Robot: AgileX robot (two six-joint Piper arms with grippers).
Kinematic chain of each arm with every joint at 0, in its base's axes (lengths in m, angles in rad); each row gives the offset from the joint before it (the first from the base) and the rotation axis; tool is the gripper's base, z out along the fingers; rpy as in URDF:
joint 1: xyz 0 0 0.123 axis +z
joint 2: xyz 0 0 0 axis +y
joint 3: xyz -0.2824 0 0.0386 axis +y
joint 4: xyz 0.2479 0 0.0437 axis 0.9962 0 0.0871
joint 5: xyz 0 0 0 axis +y
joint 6: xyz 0.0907 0 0.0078 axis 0.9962 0 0.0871
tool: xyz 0 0 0 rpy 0 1.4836 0
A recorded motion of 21 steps. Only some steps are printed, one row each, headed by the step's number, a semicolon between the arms.
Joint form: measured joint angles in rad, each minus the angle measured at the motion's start. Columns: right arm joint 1, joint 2, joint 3, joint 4, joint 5, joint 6; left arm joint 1, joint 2, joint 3, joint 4, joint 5, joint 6.
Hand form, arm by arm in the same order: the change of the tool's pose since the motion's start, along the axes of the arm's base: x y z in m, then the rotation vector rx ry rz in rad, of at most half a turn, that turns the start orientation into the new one. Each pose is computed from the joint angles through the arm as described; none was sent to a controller.
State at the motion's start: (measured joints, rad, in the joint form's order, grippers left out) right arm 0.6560 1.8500 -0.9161 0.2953 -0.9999 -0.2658; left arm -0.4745 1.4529 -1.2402 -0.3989 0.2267 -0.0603
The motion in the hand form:
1: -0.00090 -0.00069 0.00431 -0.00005 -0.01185 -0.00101; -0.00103 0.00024 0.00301 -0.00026 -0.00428 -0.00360
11: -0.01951 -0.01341 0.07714 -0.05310 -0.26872 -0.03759; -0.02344 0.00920 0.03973 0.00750 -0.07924 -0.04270
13: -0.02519 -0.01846 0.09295 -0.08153 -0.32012 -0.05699; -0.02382 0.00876 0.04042 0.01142 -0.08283 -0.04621
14: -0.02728 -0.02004 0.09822 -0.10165 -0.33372 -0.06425; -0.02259 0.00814 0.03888 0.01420 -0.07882 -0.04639
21: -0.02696 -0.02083 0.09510 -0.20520 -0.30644 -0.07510; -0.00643 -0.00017 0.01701 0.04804 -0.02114 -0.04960
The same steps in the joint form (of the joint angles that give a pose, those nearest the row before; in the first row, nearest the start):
1: 0.0000 -0.0112 0.0000 0.0000 0.0000 -0.0076; 0.0000 -0.0042 -0.0064 0.0000 0.0075 0.0022
11: 0.0000 -0.1858 -0.0176 -0.0219 -0.0258 -0.1963; 0.0000 -0.0891 -0.0501 0.0106 0.0821 0.0358
13: -0.0018 -0.2298 -0.0202 -0.0219 -0.0172 -0.2559; -0.0017 -0.0894 -0.0524 0.0121 0.0837 0.0397
14: -0.0018 -0.2463 -0.0219 -0.0198 -0.0045 -0.2860; -0.0017 -0.0845 -0.0524 0.0127 0.0837 0.0398
21: -0.0033 -0.2581 -0.0187 -0.0009 0.0678 -0.3828; -0.0017 -0.0180 -0.0524 0.0144 0.0844 0.0437

